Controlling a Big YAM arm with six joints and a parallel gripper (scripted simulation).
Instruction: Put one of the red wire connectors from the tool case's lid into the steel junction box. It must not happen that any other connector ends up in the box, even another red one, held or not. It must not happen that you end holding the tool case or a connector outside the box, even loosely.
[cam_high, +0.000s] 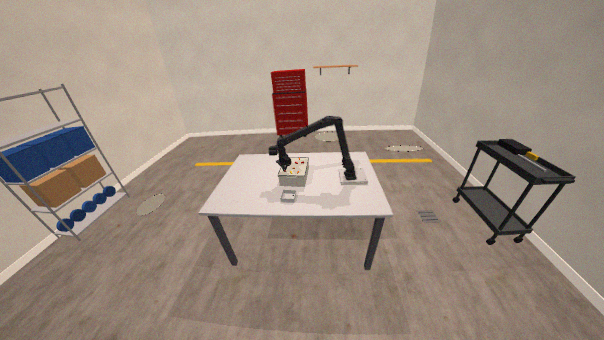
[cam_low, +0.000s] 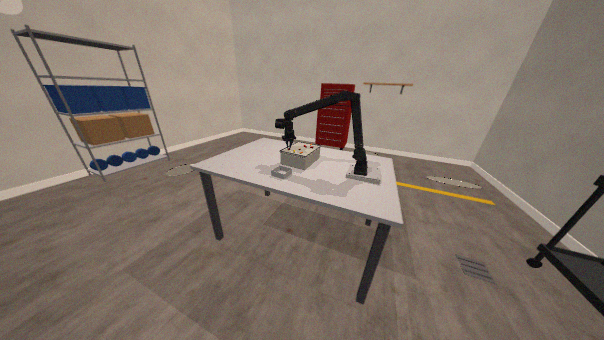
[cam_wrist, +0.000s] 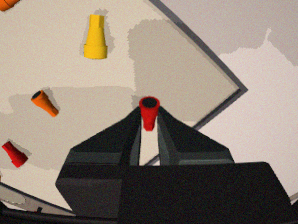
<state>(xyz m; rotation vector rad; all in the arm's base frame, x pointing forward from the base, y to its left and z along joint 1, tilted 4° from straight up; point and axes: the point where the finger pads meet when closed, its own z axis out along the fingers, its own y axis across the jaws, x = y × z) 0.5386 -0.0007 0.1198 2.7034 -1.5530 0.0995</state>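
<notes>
My gripper is now 6 cm past the yellow connector, 3 cm to the right of it and 1 cm above it. Also, from my hand: tool case 8 cm to the right, 8 cm behind, 4 cm below; then red wire connector 1 cm below.
</notes>
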